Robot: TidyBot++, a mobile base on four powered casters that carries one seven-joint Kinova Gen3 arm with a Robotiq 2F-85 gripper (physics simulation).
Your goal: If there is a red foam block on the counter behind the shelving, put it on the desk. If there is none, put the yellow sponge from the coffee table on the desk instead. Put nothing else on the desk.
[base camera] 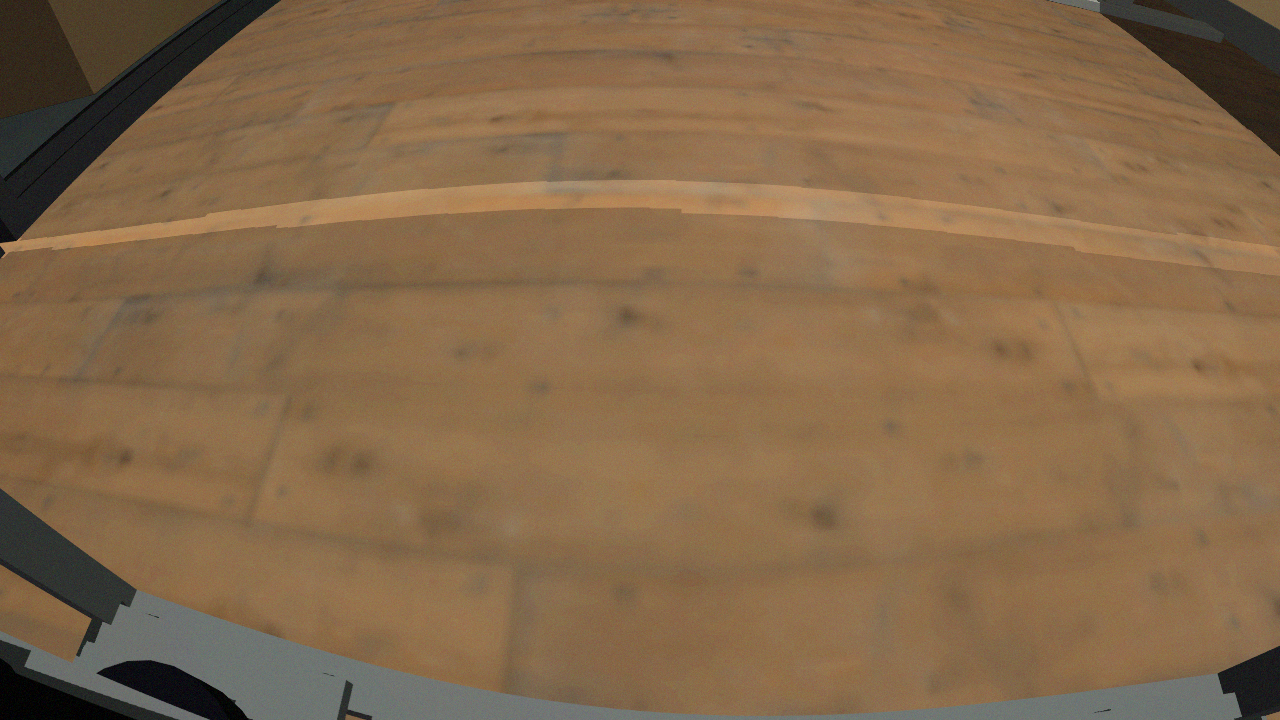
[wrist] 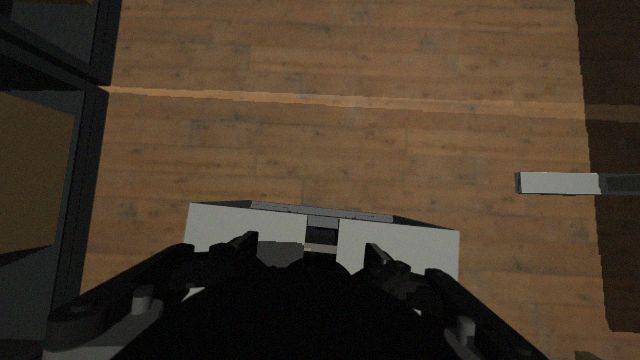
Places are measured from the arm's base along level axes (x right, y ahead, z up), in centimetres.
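Pixels of known places: gripper, between the fingertips: [wrist: 311, 249].
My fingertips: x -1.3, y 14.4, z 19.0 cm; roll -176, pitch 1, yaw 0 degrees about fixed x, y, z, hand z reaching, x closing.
Note:
Behind a point stands the place of what it marks.
My gripper [wrist: 311, 249] @[x -1.3, y 14.4, z 19.0 cm] is open, with its two black fingertips apart and nothing between them. In the wrist view it hangs over the light grey top of my own base. A dark-framed unit with tan panels, which may be the shelving [base camera: 134, 98] [wrist: 90, 150], stands along the left. No red foam block, yellow sponge, coffee table or counter top shows in either view. No desk top shows either.
A pale flat bar like a furniture foot [base camera: 1084, 4] @[x 86.7, y 153.6, z -38.5 cm] [wrist: 557, 183] lies on the wooden floor [base camera: 644, 402] @[x -2.9, y 36.4, z -39.7 cm] [wrist: 350, 165] @[x 9.4, y 31.9, z -39.7 cm] at the right. Dark shadow covers the floor beyond it. My grey base [base camera: 286, 662] @[x -13.6, y 14.1, z -28.1 cm] [wrist: 220, 220] @[x -18.9, y 12.5, z -1.4 cm] shows at the bottom.

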